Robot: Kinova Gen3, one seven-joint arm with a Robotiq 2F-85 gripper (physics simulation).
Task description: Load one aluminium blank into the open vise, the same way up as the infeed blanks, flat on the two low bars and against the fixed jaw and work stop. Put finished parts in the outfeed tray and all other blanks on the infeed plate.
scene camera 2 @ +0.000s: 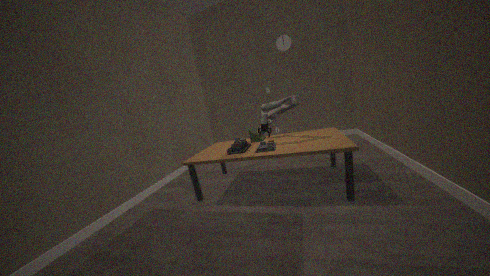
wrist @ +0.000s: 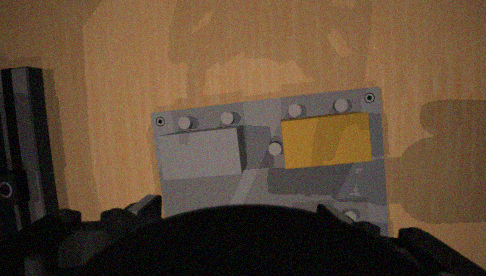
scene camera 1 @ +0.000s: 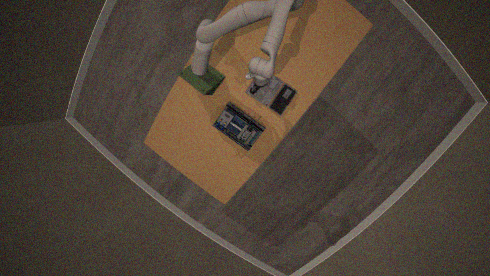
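Pixels of known places: gripper, between the fingertips: (scene camera 2: 264, 137); arm's base, origin of its link: (scene camera 1: 199, 70).
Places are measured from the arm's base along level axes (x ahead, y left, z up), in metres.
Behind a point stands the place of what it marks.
The grey infeed plate (scene camera 1: 266, 97) {y 0.114, x 0.443, z -0.066 m} (scene camera 2: 264, 149) {y 0.156, x 0.525, z -0.070 m} (wrist: 195, 191) {y 0.093, x 0.382, z -0.066 m} lies on the table, with round pins. In the wrist view a plain grey aluminium blank (wrist: 198, 153) {y 0.108, x 0.343, z -0.030 m} sits on its left against two pins. A blank showing a yellow top face (wrist: 327, 139) {y 0.200, x 0.335, z -0.030 m} sits on its right. Another light blank (scene camera 1: 273, 84) {y 0.203, x 0.427, z -0.030 m} shows at the plate's far side. My gripper (scene camera 1: 255, 88) {y 0.144, x 0.372, z 0.022 m} (scene camera 2: 264, 132) {y 0.144, x 0.372, z 0.022 m} (wrist: 239, 217) {y 0.144, x 0.372, z 0.022 m} is open and empty, close above the plate's near part. The vise (scene camera 1: 239, 126) {y -0.135, x 0.420, z -0.014 m} (scene camera 2: 238, 146) {y -0.113, x 0.526, z -0.008 m} stands apart from the plate. A pale part (scene camera 1: 286, 93) {y 0.212, x 0.526, z -0.047 m} lies in the black outfeed tray (scene camera 1: 279, 105) {y 0.126, x 0.541, z -0.068 m}.
The wooden table (scene camera 1: 189, 142) {y -0.477, x 0.194, z -0.074 m} (scene camera 2: 298, 142) {y 0.486, x 0.385, z -0.074 m} (wrist: 242, 41) {y 0.138, x 0.256, z -0.074 m} carries everything. The arm's green base block (scene camera 1: 203, 79) {y -0.028, x 0.068, z 0.027 m} stands behind the vise. The outfeed tray touches the infeed plate's side. The table's edges drop to a dark floor.
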